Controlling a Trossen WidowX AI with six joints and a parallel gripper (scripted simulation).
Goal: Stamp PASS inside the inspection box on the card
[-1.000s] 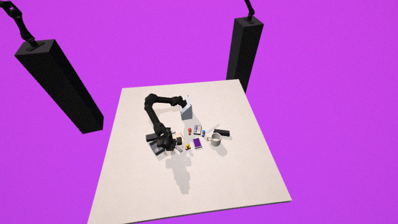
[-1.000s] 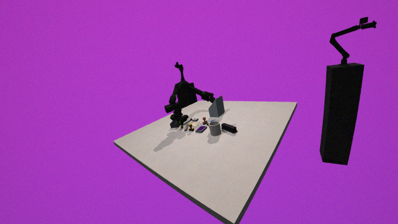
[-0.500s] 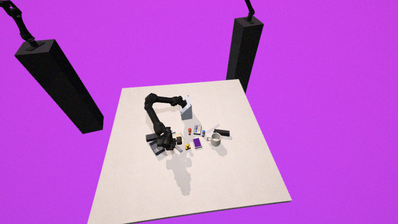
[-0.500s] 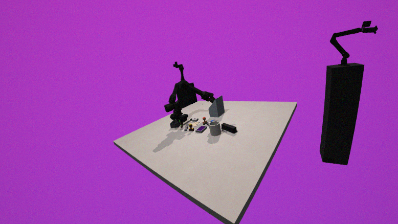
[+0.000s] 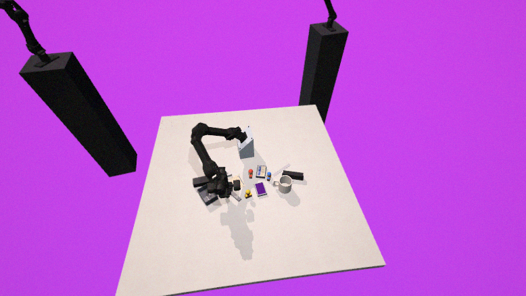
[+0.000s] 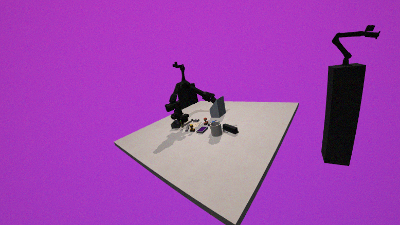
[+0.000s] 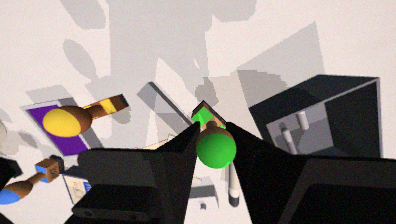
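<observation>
Right now my gripper tip is 40 mm to the right of the grey bar, 40 mm above it and 10 mm past it. The rest, counted from my gripper tip: beige card 90 mm to the left, 90 mm behind, 50 mm below; then green-knobbed stamp right at my gripper tip; then yellow-knobbed stamp 130 mm to the left, 30 mm ahead, 20 mm below.
</observation>
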